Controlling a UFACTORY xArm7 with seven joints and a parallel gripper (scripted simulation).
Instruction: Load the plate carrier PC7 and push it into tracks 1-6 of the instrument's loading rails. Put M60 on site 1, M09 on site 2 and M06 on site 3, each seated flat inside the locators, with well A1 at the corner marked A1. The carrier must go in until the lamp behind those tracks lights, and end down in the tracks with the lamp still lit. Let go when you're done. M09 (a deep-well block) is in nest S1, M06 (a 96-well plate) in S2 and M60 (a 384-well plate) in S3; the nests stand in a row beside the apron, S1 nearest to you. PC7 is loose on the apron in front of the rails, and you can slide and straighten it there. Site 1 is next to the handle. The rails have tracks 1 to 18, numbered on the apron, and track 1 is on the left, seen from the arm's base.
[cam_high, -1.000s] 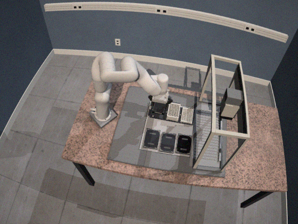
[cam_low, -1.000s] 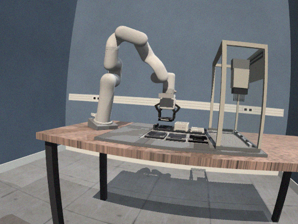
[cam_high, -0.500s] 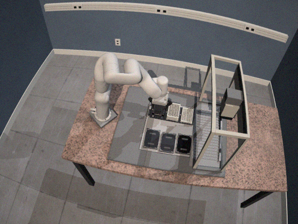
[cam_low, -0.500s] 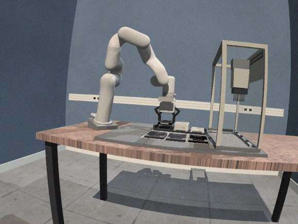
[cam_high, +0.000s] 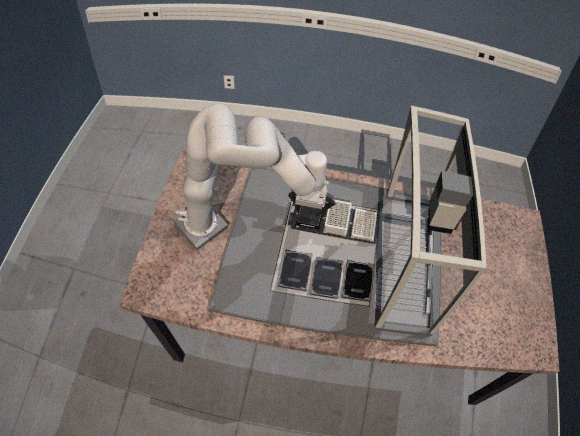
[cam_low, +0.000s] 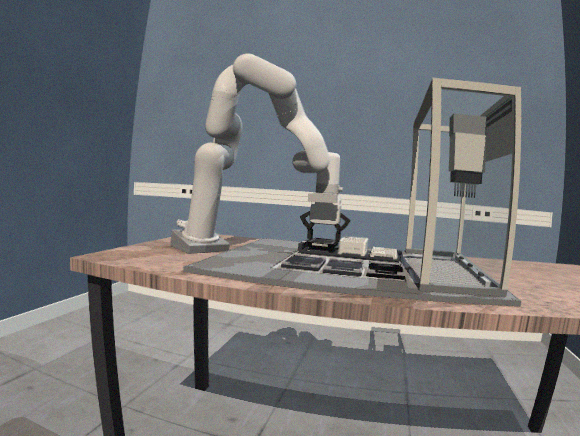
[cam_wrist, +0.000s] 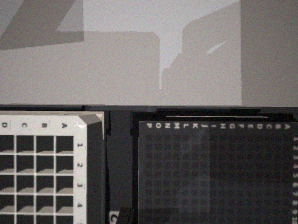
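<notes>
The dark plate carrier PC7 is 100 mm ahead of my hand, 20 mm to the right of it and 30 mm below it. Round my hand: white deep-well block M09 (100 mm ahead, 20 mm to the right, 10 mm below); dark 384-well plate M60 (10 mm below); white 96-well plate M06 (200 mm ahead, 40 mm to the right, 30 mm below).
</notes>
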